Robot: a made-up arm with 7 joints.
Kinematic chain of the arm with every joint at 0, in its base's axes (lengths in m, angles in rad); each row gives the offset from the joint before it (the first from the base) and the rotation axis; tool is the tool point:
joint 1: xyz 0 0.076 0 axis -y
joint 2: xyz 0 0.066 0 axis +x
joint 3: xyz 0 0 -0.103 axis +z
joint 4: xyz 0 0 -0.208 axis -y
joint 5: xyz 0 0 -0.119 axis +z
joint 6: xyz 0 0 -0.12 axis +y
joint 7: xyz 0 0 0 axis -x
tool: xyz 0 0 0
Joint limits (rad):
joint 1: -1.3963..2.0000
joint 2: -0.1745..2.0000
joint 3: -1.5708..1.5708
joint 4: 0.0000..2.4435
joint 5: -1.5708..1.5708
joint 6: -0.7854..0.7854
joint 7: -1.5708..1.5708
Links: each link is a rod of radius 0.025 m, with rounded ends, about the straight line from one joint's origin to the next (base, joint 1, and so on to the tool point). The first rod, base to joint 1, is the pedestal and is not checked.
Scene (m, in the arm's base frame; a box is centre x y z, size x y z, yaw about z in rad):
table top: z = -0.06
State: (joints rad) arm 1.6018 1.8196 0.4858 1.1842 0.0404 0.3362 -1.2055
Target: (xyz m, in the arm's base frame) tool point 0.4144 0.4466 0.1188
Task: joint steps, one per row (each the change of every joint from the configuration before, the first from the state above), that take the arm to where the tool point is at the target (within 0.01 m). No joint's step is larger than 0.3 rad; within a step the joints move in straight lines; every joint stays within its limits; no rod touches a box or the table.
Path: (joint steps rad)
1: -0.0106 -0.2452 -0.0626 -0.1219 0.0000 0.0000 0.0000
2: -0.0107 -0.2453 -0.0627 -0.1219 0.0000 0.0000 0.0000
3: -0.0106 -0.2452 -0.0626 -0.1219 0.0000 0.0000 0.0000
4: -0.0107 -0.2452 -0.0626 -0.1219 0.0000 0.0000 0.0000
5: -0.0106 -0.2453 -0.0626 -0.1219 0.0000 0.0000 0.0000

